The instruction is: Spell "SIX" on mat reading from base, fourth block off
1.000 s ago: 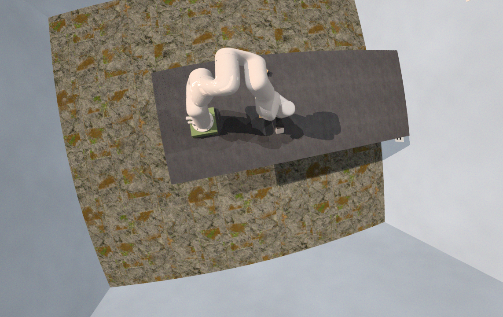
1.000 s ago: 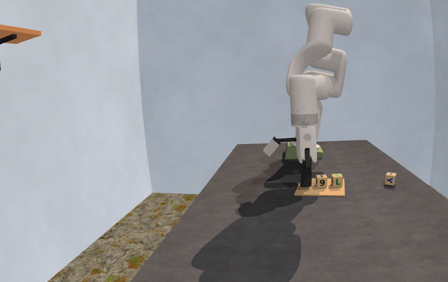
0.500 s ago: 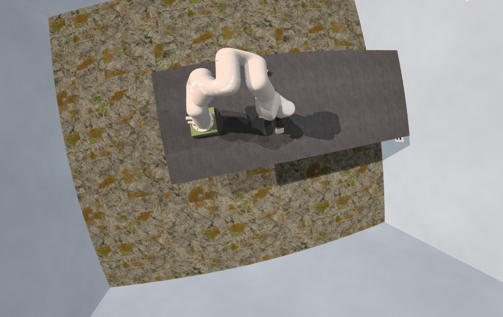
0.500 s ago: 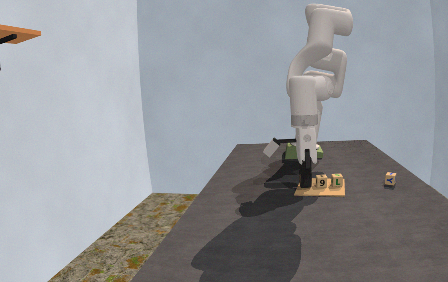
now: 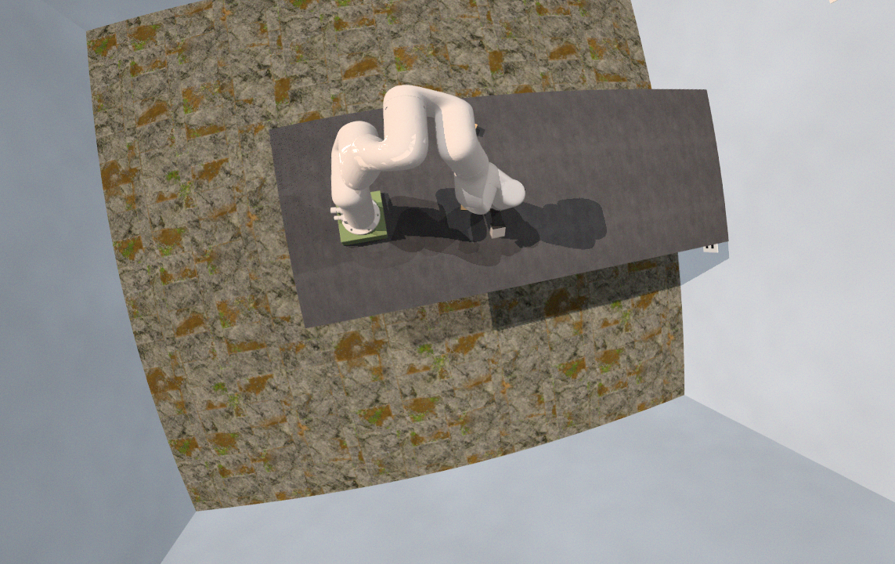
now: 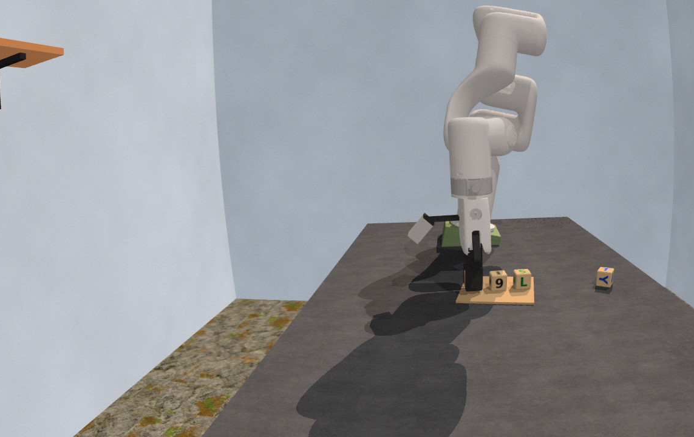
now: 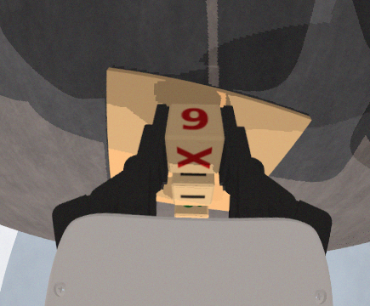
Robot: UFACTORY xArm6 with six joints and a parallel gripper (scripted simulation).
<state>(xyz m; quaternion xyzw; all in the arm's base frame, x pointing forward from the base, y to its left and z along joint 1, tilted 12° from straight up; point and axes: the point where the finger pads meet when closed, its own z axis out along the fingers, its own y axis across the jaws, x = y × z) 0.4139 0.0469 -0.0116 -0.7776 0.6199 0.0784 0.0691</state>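
The X block lies 1 cm below my hand. From my hand the other things lie so: tan mat (5 cm to the left, 3 cm below, 1 cm behind); S block (9 cm to the left, 2 cm behind, 1 cm below); I block (5 cm to the left, 1 cm below, 1 cm behind).
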